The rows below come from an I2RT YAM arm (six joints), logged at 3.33 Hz.
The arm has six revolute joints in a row. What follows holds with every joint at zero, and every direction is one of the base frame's. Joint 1 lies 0.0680 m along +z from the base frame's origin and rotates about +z. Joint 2 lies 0.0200 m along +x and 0.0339 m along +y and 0.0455 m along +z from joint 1 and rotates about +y. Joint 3 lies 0.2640 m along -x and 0.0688 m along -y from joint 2 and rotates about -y. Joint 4 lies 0.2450 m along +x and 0.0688 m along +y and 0.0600 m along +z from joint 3 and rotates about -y. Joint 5 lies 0.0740 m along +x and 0.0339 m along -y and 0.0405 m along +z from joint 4 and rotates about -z. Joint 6 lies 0.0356 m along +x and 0.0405 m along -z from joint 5 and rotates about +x. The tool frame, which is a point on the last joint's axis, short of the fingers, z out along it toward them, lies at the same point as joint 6; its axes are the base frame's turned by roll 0.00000, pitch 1.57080 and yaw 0.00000 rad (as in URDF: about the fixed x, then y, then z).
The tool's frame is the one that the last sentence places.
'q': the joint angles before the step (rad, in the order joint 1, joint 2, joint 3, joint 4, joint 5, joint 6). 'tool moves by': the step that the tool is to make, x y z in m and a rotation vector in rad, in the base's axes. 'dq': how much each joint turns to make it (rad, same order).
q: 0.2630 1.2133 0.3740 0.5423 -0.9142 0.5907
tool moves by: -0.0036 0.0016 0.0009 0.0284 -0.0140 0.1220
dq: 0.0001 0.0033 0.0002 0.0050 -0.1236 -0.0229
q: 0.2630 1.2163 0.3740 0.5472 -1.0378 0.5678
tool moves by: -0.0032 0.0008 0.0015 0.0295 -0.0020 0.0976
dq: -0.0003 0.0001 -0.0001 0.0072 -0.1018 -0.0030
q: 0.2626 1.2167 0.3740 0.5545 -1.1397 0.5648
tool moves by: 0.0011 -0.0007 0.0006 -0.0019 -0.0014 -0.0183
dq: -0.0033 -0.0001 0.0013 0.0040 0.0150 0.0050
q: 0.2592 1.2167 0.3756 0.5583 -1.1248 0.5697
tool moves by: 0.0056 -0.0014 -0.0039 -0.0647 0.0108 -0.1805
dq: 0.0033 -0.0003 0.0030 -0.0354 0.1933 -0.0057
